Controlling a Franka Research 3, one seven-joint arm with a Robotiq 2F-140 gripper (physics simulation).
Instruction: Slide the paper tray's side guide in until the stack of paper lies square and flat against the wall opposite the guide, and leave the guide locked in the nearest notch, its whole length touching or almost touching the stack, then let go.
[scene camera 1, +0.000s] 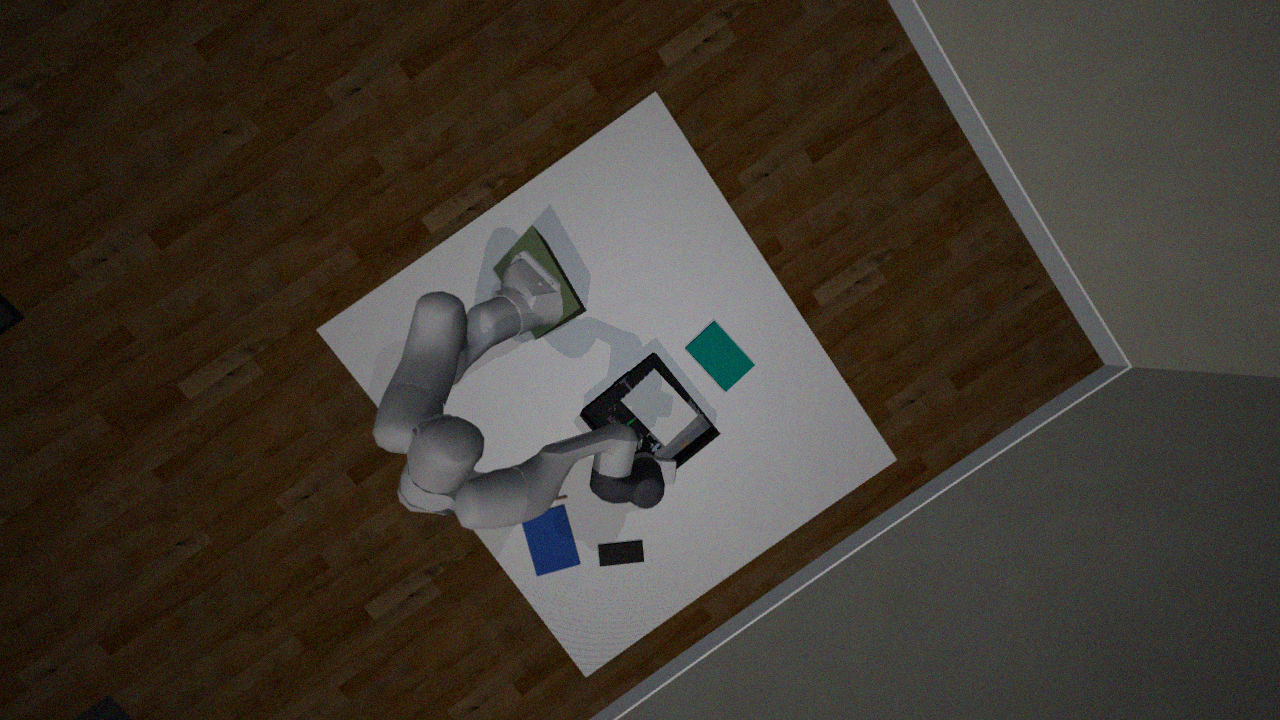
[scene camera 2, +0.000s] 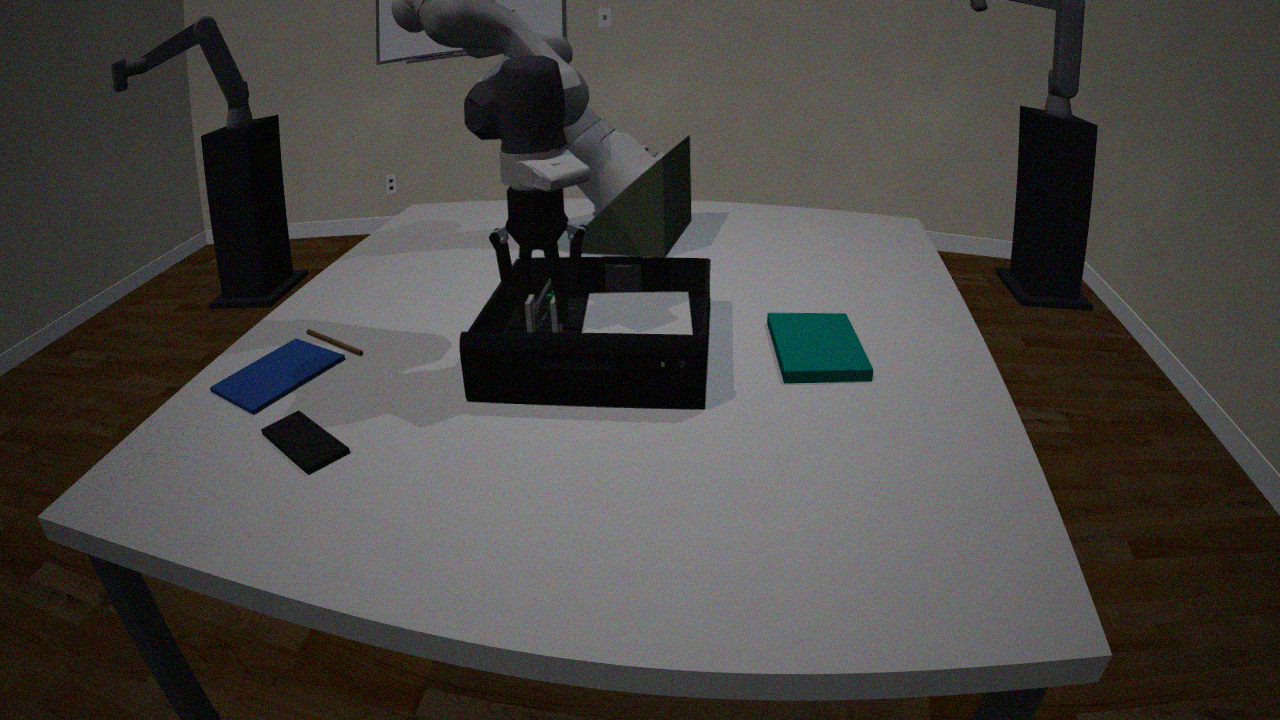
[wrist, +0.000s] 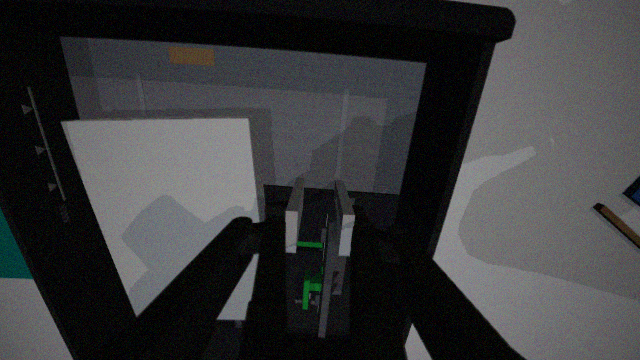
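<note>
The black paper tray stands on the table. The white stack of paper lies flat near the tray wall opposite the guide. The grey side guide, with green parts beside it, stands apart from the stack, with a gap between them. My gripper is open, partly narrowed, its pads down inside the tray on either side of the guide. The guide looks closer to the pad away from the stack; whether they touch is unclear. The notches are hard to make out.
A teal block lies beyond the stack-side wall. A blue book, a black box and a brown stick lie on the guide's side. A green wedge stands behind the tray.
</note>
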